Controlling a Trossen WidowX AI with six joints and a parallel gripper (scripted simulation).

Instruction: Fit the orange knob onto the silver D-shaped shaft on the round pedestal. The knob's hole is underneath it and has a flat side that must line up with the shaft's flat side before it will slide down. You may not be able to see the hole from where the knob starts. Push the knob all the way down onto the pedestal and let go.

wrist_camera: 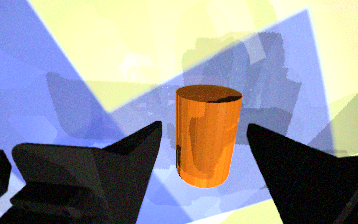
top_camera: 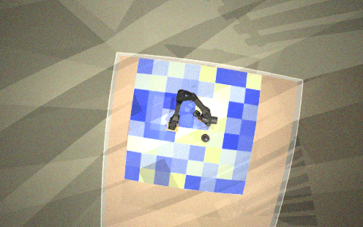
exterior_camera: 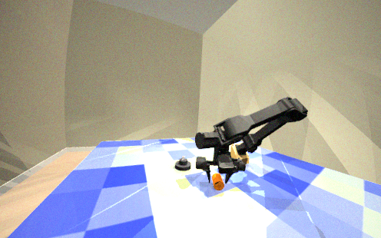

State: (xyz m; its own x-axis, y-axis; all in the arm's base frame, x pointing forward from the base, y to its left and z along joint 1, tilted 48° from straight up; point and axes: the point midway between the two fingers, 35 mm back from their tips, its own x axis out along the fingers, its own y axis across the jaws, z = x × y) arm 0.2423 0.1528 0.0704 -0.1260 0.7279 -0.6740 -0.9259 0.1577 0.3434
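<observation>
Now: the orange knob 10 mm to the left of my gripper tip and 10 mm above it. From my gripper tip the other things lie so: round dark pedestal 180 mm to the right, 100 mm ahead, 20 mm above.
</observation>
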